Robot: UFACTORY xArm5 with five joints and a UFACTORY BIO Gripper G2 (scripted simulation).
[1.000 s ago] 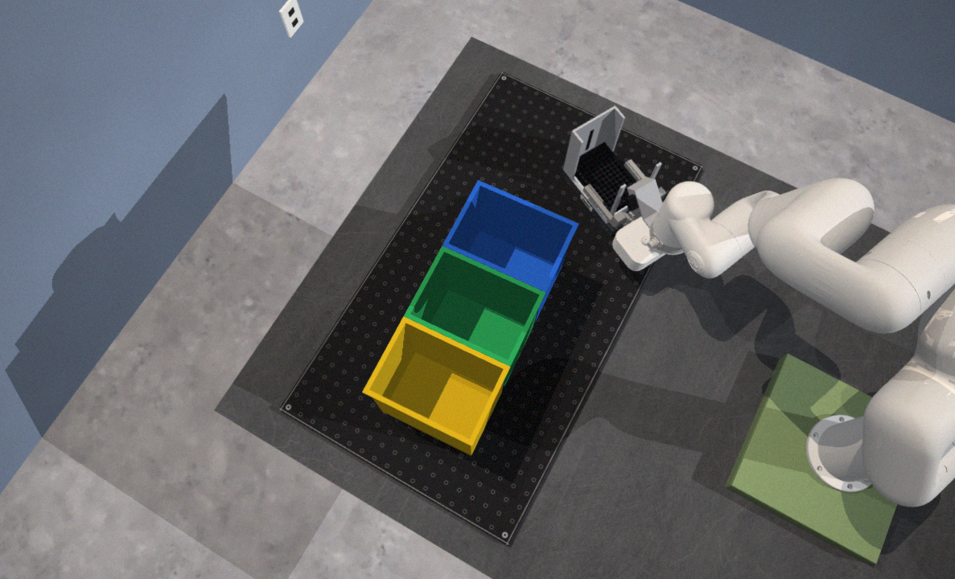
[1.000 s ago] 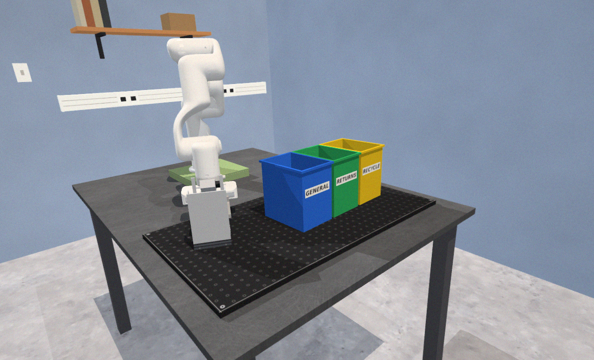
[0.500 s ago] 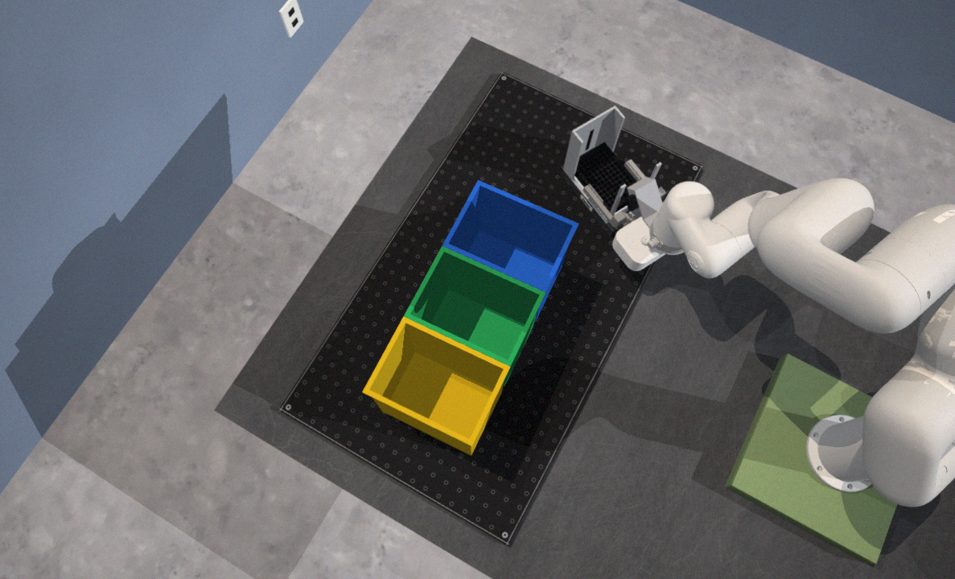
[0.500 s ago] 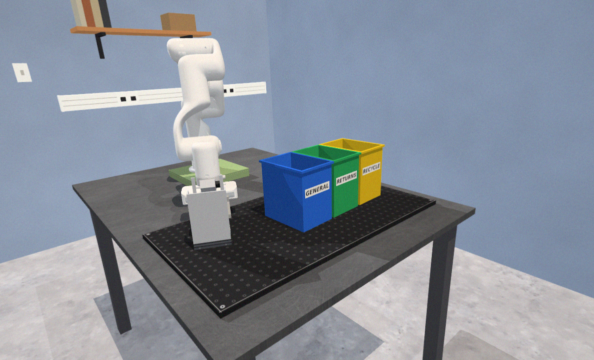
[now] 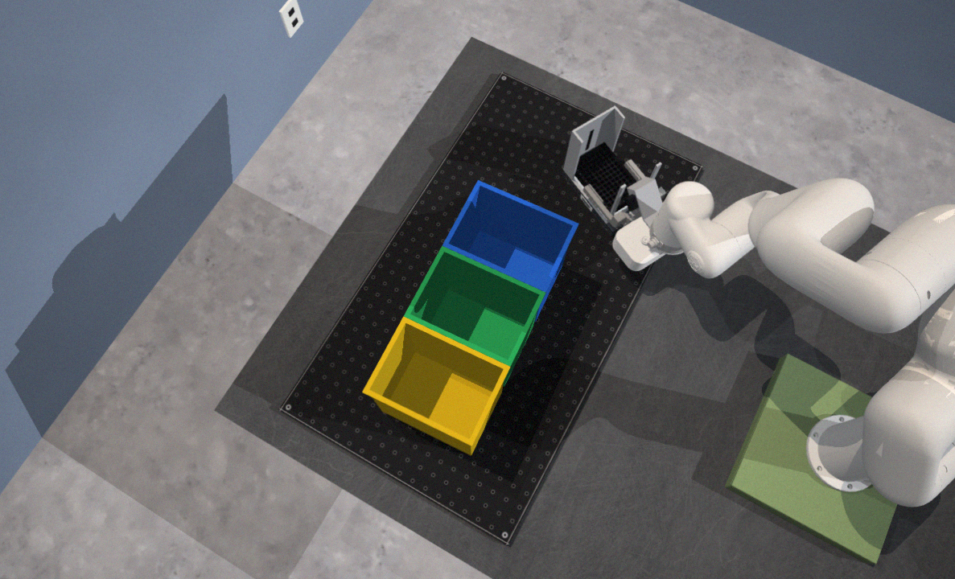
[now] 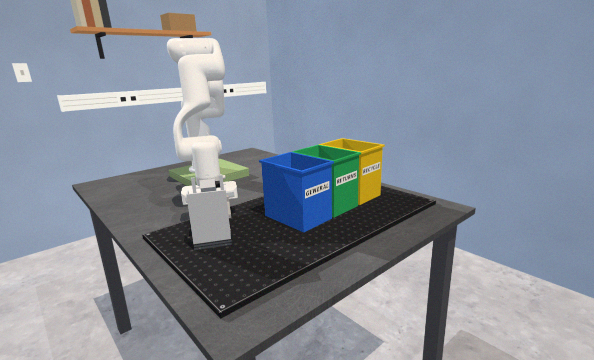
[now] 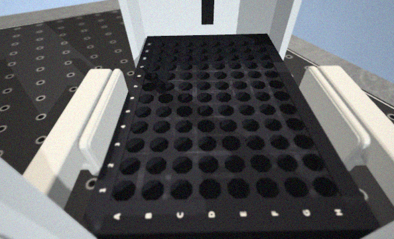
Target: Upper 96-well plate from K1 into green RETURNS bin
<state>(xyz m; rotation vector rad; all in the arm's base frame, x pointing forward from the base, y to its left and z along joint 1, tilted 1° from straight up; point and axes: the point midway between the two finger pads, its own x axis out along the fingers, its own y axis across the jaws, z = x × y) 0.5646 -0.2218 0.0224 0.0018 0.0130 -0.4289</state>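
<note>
Right now my hand is 30 mm above the white plate, 20 mm short of it and 10 mm to the left of it. Round my hand: blue general bin: 240 mm to the left, 80 mm ahead, 40 mm above; then green returns bin: 370 mm to the left, 70 mm ahead, 40 mm above; then black 96-well plate: 20 mm ahead, 10 mm to the right, 10 mm below.
</note>
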